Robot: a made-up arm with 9 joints. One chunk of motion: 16 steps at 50 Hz.
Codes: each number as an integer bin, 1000 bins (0 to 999) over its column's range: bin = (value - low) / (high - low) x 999, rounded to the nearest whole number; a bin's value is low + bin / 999 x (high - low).
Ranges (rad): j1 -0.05..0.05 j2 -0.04..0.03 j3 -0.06..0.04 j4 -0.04..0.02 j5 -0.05..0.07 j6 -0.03..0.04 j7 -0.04..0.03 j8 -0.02..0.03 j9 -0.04..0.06
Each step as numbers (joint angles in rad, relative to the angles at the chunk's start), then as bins.
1 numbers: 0.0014 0.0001 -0.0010 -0.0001 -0.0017 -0.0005 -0.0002 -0.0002 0.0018
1 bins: 513 572 589 664 402 421 568 396 418
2 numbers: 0.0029 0.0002 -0.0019 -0.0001 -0.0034 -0.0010 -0.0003 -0.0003 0.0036
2 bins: 528 574 580 664 388 414 567 394 436
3 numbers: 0.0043 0.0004 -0.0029 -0.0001 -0.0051 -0.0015 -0.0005 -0.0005 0.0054
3 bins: 542 577 570 664 374 407 564 390 454
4 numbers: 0.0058 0.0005 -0.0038 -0.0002 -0.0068 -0.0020 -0.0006 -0.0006 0.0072
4 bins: 557 578 561 663 360 400 562 388 472
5 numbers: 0.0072 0.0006 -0.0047 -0.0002 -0.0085 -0.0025 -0.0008 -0.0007 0.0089
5 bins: 571 579 552 663 345 392 559 386 489
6 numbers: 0.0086 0.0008 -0.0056 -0.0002 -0.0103 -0.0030 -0.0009 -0.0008 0.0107
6 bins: 585 582 543 663 331 385 558 384 506
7 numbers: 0.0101 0.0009 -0.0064 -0.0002 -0.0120 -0.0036 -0.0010 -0.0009 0.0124
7 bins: 600 584 535 663 316 377 557 382 523
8 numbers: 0.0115 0.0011 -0.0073 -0.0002 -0.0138 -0.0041 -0.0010 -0.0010 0.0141
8 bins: 614 587 526 663 301 370 557 380 540
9 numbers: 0.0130 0.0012 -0.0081 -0.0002 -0.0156 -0.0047 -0.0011 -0.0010 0.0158
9 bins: 629 588 518 663 286 361 555 380 557
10 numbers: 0.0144 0.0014 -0.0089 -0.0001 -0.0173 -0.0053 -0.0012 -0.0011 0.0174
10 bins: 643 591 510 664 272 353 554 378 573
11 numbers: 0.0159 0.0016 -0.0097 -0.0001 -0.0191 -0.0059 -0.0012 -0.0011 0.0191
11 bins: 658 594 502 664 257 344 554 378 590
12 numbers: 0.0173 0.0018 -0.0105 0.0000 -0.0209 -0.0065 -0.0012 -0.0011 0.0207
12 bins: 672 597 495 666 242 335 554 378 606
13 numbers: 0.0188 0.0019 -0.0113 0.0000 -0.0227 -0.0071 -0.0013 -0.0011 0.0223
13 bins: 687 598 487 666 227 327 552 378 622
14 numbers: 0.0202 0.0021 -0.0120 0.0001 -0.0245 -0.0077 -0.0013 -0.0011 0.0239
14 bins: 701 601 480 668 212 318 552 378 638
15 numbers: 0.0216 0.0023 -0.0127 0.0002 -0.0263 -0.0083 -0.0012 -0.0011 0.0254
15 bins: 715 604 473 669 197 310 554 378 653
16 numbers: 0.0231 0.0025 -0.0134 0.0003 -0.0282 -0.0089 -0.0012 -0.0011 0.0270
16 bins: 730 607 466 671 181 301 554 378 669
